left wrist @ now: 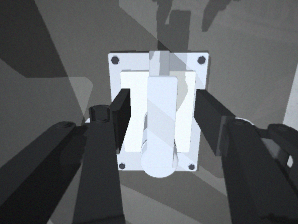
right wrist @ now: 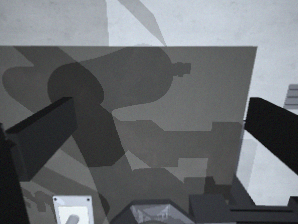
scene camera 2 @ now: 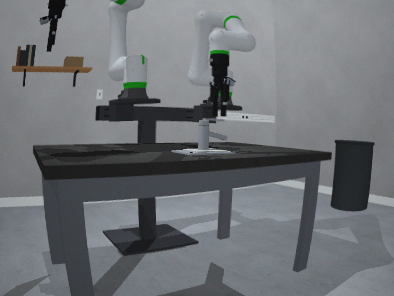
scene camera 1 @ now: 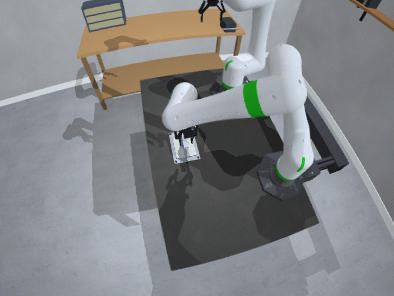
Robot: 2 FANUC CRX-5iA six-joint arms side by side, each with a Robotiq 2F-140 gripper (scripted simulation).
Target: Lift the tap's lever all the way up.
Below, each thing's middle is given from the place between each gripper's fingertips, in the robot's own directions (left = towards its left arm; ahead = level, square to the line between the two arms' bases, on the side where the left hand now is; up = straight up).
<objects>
My left gripper is now 3 cm to the left of the lever (left wrist: 161, 90) and 5 cm above it. Also, from my left hand: tap (left wrist: 159, 61) 1 cm behind, 6 cm to the right, 9 cm below; then white base plate (left wrist: 187, 161) 1 cm behind, 8 cm to the right, 19 cm below.
Right now my right hand is 68 cm to the right of the tap, 44 cm short of it and 42 cm above it. Round my right hand: lever 71 cm to the left, 44 cm ahead, 37 cm below; white base plate 66 cm to the left, 52 cm below, 44 cm ahead.
</objects>
